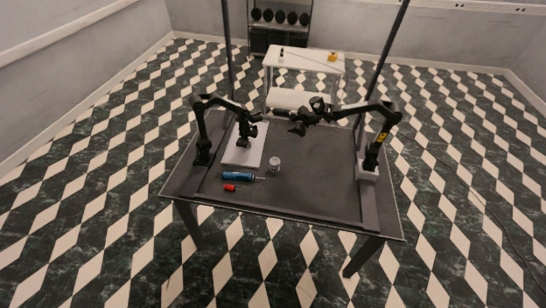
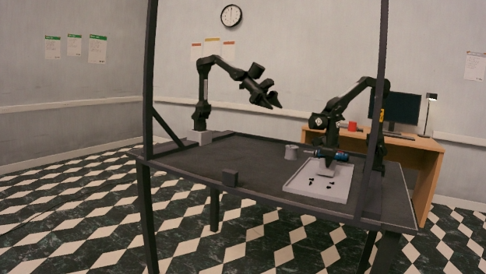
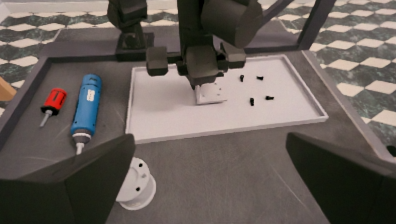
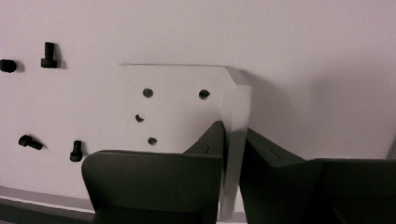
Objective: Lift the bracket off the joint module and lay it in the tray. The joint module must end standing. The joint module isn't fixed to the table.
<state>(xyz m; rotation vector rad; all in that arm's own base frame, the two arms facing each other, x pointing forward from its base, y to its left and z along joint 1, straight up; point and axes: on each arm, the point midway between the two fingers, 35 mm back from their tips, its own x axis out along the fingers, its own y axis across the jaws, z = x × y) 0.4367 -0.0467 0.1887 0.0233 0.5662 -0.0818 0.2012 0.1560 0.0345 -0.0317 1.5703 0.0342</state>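
Right now my right hand is 60 mm past the grey tray and 60 mm above it. From my right hand the other things lie so: white bracket: 40 mm below, 30 mm behind; then small red part: 320 mm ahead, 50 mm below, 20 mm to the right; then joint module: 190 mm to the left, 140 mm ahead, 30 mm below.
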